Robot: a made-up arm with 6 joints.
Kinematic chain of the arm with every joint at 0, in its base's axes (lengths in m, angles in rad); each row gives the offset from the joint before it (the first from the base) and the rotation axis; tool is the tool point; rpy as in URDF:
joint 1: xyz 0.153 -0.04 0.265 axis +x
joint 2: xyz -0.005 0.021 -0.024 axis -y
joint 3: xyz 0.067 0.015 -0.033 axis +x
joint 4: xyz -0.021 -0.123 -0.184 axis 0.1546 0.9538 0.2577
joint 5: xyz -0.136 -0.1 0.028 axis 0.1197 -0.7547 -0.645
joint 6: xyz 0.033 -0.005 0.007 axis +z
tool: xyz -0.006 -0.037 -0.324 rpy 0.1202 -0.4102 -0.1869
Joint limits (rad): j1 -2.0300..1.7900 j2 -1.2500..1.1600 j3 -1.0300..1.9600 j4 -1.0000..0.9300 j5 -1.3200..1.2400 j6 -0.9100..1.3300
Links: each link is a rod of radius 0.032 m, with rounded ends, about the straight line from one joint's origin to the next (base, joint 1, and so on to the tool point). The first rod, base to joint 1, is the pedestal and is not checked.
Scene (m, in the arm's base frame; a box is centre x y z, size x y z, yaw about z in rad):
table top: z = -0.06
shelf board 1: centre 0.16 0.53 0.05 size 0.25 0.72 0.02 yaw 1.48
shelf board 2: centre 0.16 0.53 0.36 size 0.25 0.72 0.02 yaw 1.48
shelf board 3: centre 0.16 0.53 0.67 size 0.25 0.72 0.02 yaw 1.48
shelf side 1: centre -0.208 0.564 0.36 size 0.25 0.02 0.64 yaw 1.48
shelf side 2: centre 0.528 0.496 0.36 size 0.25 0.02 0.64 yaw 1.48
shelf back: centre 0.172 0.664 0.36 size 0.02 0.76 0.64 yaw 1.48
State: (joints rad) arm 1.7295 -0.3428 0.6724 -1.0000 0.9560 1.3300
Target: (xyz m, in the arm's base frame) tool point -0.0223 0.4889 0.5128
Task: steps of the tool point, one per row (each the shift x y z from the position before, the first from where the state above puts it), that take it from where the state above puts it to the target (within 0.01 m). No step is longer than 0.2 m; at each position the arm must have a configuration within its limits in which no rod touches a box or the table.
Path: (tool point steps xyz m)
1: -0.0056 0.0454 0.0348
2: -0.0707 0.0288 0.0119
3: -0.1101 -0.0138 -0.0313
4: -0.1090 -0.0748 -0.0725
5: -0.0661 -0.1350 -0.0934
6: -0.0447 0.0263 0.1557
7: -0.0306 -0.0244 0.1407
8: -0.0237 -0.0581 0.1059
9: -0.0284 -0.0809 0.0630
10: 0.0542 0.0800 0.0032
11: 0.0612 0.0800 0.0015
12: 0.0738 0.0829 -0.0057
13: 0.0935 0.0819 -0.0208

